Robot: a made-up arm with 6 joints.
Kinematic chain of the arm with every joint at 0, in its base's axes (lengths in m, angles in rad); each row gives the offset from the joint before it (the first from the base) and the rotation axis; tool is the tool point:
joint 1: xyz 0 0 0.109 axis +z
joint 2: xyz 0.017 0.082 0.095 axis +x
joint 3: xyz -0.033 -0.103 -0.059 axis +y
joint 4: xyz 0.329 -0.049 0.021 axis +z
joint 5: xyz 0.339 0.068 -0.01 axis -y
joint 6: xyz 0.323 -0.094 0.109 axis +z
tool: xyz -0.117 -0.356 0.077
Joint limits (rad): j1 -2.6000..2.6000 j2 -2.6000..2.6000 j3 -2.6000..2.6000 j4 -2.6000..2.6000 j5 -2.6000..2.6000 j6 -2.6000..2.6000
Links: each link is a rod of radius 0.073 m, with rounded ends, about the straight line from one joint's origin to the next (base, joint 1, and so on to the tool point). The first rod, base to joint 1, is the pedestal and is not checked.
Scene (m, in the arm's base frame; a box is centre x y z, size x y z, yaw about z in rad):
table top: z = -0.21
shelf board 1: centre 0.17 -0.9 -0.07 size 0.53 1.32 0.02 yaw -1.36
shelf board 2: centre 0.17 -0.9 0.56 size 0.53 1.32 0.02 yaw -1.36
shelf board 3: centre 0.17 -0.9 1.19 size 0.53 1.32 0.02 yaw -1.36
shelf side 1: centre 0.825 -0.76 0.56 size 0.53 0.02 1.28 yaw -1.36
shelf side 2: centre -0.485 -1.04 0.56 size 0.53 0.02 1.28 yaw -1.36
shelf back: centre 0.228 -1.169 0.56 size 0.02 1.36 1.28 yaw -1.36
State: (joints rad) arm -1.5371 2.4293 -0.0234 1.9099 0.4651 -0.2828
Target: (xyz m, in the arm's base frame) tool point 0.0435 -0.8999 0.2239
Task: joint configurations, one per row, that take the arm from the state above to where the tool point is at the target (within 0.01 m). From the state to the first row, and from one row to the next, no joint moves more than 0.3 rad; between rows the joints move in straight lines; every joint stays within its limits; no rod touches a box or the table.
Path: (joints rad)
1: -1.4808 2.4468 0.0211 1.6752 0.4321 -0.1409
2: -1.4244 2.4643 0.0656 1.4406 0.3991 0.0009
3: -1.3681 2.4818 0.1101 1.2059 0.3661 0.1428

